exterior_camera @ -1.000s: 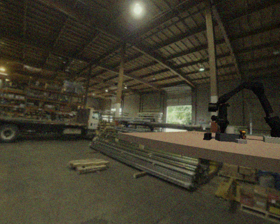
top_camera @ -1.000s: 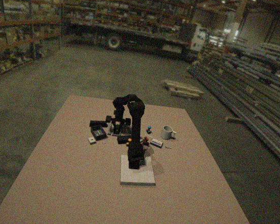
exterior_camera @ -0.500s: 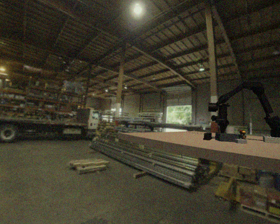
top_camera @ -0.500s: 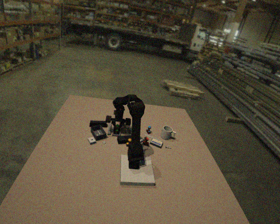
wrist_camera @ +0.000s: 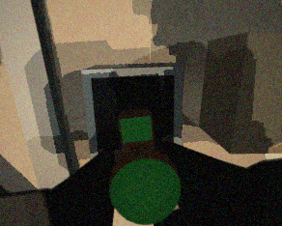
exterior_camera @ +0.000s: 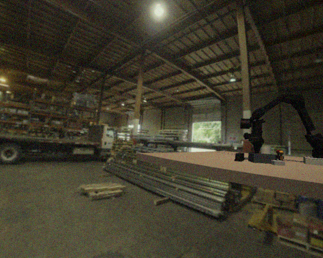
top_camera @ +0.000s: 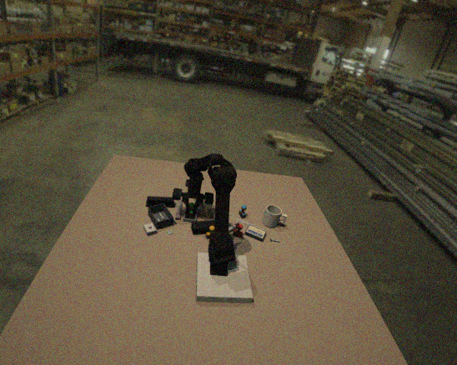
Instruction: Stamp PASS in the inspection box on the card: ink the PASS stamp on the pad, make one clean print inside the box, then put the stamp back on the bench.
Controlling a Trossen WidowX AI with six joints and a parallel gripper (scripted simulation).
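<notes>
Now: gripper tip right at the green-knobbed stamp. Round my gripper tip: tan box (3 cm ahead, 8 cm to the right, 1 cm below); then black block (9 cm behind, 7 cm to the right, 2 cm below); then ink pad (3 cm below).
</notes>
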